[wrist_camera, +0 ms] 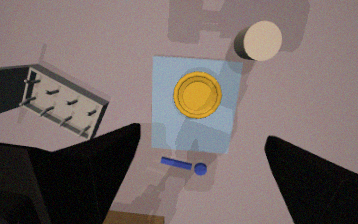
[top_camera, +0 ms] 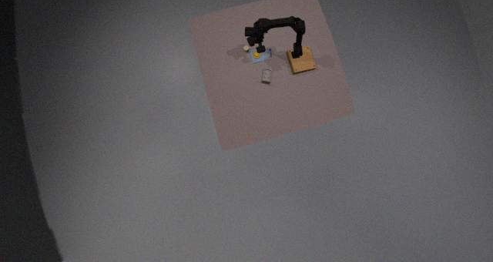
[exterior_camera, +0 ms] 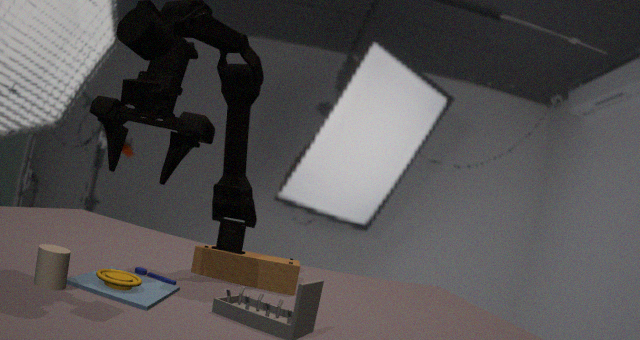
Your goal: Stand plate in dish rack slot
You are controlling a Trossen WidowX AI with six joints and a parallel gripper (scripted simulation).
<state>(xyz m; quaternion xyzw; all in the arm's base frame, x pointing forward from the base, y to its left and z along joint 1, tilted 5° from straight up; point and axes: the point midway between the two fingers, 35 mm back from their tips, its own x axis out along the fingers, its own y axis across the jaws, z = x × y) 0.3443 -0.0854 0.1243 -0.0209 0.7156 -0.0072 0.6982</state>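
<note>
Now: gripper tip 15 cm above the plate and 1 cm past it. Round my gripper tip: grey dish rack (21 cm to the left, 14 cm below, 5 cm behind); beige cylinder (14 cm below, 7 cm to the right, 7 cm ahead); blue utensil (16 cm below, 14 cm behind).
</note>
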